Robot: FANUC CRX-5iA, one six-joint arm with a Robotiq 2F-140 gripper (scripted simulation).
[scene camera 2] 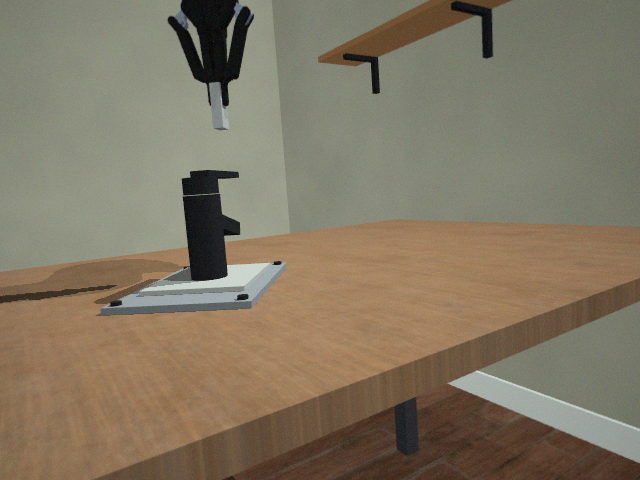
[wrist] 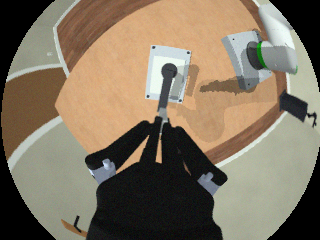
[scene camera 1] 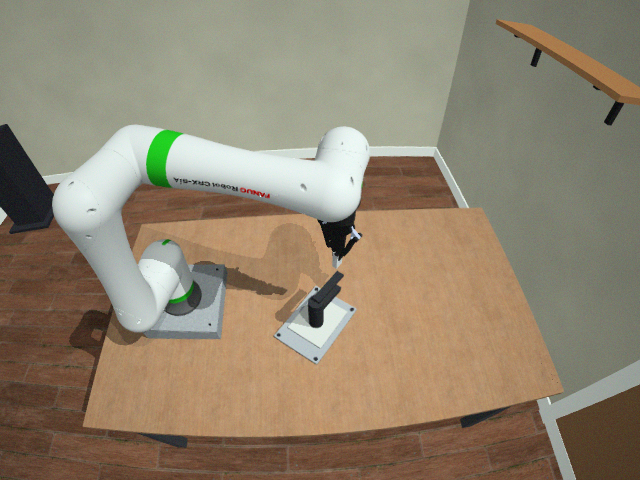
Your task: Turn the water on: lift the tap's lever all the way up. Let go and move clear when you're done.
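Note:
There is a black tap (scene camera 2: 206, 226) here, and I can see it together with my own gripper (scene camera 2: 221, 128). That same gripper of mine is visible to me in other views as well, at (wrist: 162, 113) and at (scene camera 1: 336, 264).

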